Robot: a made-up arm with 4 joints. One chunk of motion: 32 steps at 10 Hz.
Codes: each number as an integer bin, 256 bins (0 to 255) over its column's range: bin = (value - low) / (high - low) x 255, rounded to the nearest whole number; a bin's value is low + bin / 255 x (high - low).
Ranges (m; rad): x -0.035..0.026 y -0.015..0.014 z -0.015..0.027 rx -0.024..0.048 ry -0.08..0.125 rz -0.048..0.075
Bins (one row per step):
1: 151 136 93 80 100 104
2: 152 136 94 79 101 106
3: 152 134 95 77 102 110
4: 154 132 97 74 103 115
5: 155 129 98 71 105 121
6: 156 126 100 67 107 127
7: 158 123 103 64 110 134
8: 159 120 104 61 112 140
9: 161 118 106 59 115 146
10: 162 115 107 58 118 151
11: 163 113 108 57 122 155
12: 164 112 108 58 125 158
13: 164 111 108 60 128 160
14: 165 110 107 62 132 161
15: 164 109 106 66 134 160
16: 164 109 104 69 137 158
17: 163 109 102 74 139 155
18: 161 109 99 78 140 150
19: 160 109 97 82 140 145
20: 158 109 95 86 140 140
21: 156 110 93 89 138 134
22: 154 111 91 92 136 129
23: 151 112 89 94 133 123
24: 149 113 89 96 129 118
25: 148 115 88 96 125 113
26: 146 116 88 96 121 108
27: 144 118 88 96 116 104
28: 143 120 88 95 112 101
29: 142 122 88 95 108 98
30: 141 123 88 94 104 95
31: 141 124 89 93 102 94
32: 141 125 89 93 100 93
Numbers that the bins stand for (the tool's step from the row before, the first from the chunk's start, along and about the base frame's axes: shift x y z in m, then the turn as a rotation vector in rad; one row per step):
1: 0.00112 0.00047 0.00032 -0.00141 0.00039 0.00216
2: 0.00136 0.00047 0.00048 -0.00169 0.00120 0.00313
3: 0.00136 0.00024 0.00065 -0.00226 0.00200 0.00506
4: 0.00184 0.00001 0.00098 -0.00311 0.00280 0.00747
5: 0.00208 -0.00033 0.00114 -0.00395 0.00441 0.01036
6: 0.00232 -0.00067 0.00147 -0.00508 0.00602 0.01326
7: 0.00280 -0.00101 0.00196 -0.00593 0.00843 0.01664
8: 0.00304 -0.00135 0.00213 -0.00678 0.01004 0.01953
9: 0.00351 -0.00158 0.00246 -0.00734 0.01245 0.02242
10: 0.00375 -0.00192 0.00262 -0.00762 0.01486 0.02484
11: 0.00399 -0.00215 0.00279 -0.00791 0.01808 0.02676
12: 0.00423 -0.00226 0.00279 -0.00762 0.02049 0.02821
13: 0.00423 -0.00238 0.00279 -0.00706 0.02290 0.02918
14: 0.00447 -0.00249 0.00262 -0.00649 0.02612 0.02966
15: 0.00423 -0.00260 0.00246 -0.00536 0.02773 0.02918
16: 0.00423 -0.00260 0.00213 -0.00452 0.03014 0.02821
17: 0.00399 -0.00260 0.00180 -0.00311 0.03175 0.02676
18: 0.00351 -0.00260 0.00131 -0.00198 0.03255 0.02435
19: 0.00327 -0.00260 0.00098 -0.00085 0.03255 0.02194
20: 0.00280 -0.00260 0.00065 0.00028 0.03255 0.01953
21: 0.00232 -0.00249 0.00032 0.00113 0.03094 0.01664
22: 0.00184 -0.00238 -0.00001 0.00198 0.02933 0.01422
23: 0.00112 -0.00226 -0.00034 0.00254 0.02692 0.01133
24: 0.00064 -0.00215 -0.00034 0.00311 0.02371 0.00892
25: 0.00040 -0.00192 -0.00051 0.00311 0.02049 0.00651
26: -0.00007 -0.00181 -0.00051 0.00311 0.01727 0.00409
27: -0.00055 -0.00158 -0.00051 0.00311 0.01325 0.00216
28: -0.00079 -0.00135 -0.00051 0.00282 0.01004 0.00072
29: -0.00103 -0.00113 -0.00051 0.00282 0.00682 -0.00073
30: -0.00127 -0.00101 -0.00051 0.00254 0.00361 -0.00218
31: -0.00127 -0.00090 -0.00034 0.00226 0.00200 -0.00266
32: -0.00127 -0.00078 -0.00034 0.00226 0.00039 -0.00314

